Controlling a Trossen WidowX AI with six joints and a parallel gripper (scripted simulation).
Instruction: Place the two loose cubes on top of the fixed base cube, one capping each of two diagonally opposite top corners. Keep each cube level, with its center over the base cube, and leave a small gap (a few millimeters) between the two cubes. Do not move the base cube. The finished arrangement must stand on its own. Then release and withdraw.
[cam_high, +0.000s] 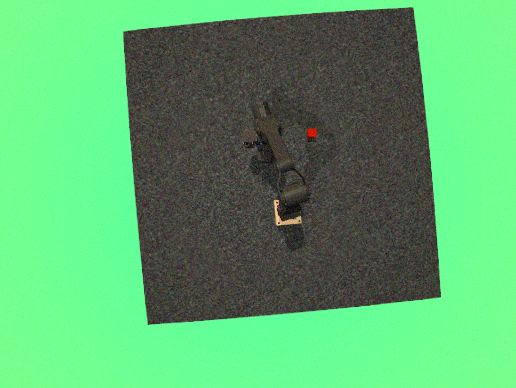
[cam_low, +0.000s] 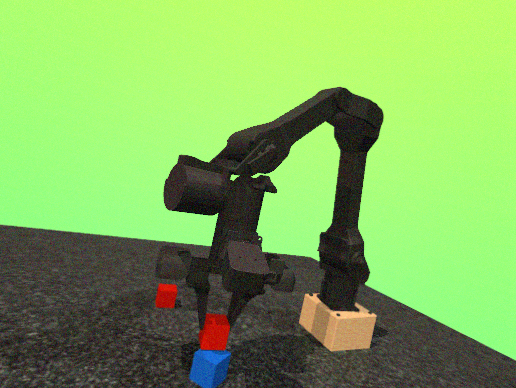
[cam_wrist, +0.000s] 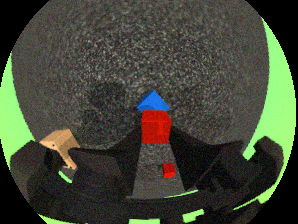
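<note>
The blue cube is 40 mm below my gripper tip and 20 mm to the left of it. The rest, counted from my gripper tip: red cube 190 mm to the right, 60 mm ahead, 40 mm below.
</note>
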